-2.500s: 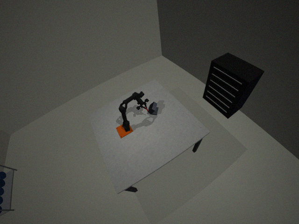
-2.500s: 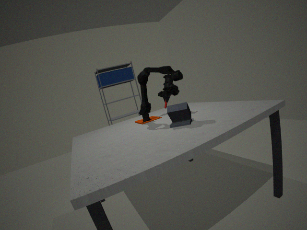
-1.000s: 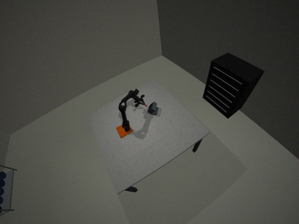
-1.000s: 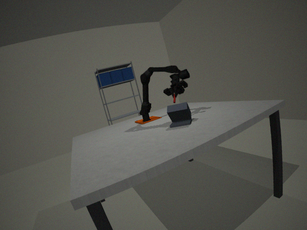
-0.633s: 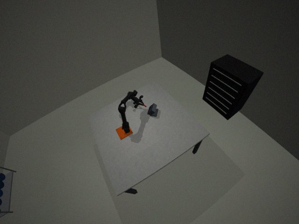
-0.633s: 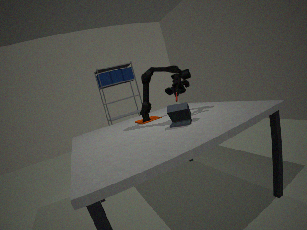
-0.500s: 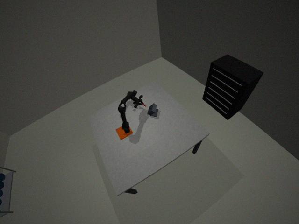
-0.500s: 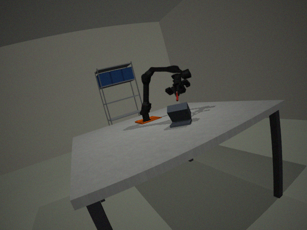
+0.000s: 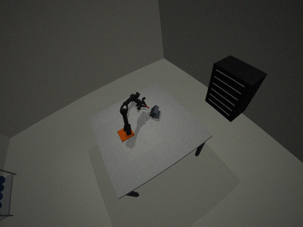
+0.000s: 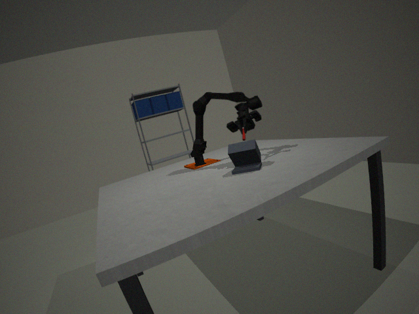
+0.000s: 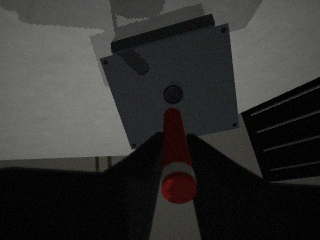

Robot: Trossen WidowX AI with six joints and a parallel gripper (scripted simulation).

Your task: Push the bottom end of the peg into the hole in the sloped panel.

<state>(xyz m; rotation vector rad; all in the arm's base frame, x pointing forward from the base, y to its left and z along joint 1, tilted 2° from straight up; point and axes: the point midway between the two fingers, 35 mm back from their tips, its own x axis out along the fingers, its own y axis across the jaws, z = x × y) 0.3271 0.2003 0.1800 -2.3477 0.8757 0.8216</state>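
Right now my gripper tip is 80 mm short of the grey sloped panel, 80 mm above it and 50 mm to the left of it. Round my gripper tip: red peg (10 mm to the left, 10 mm behind, 10 mm above).
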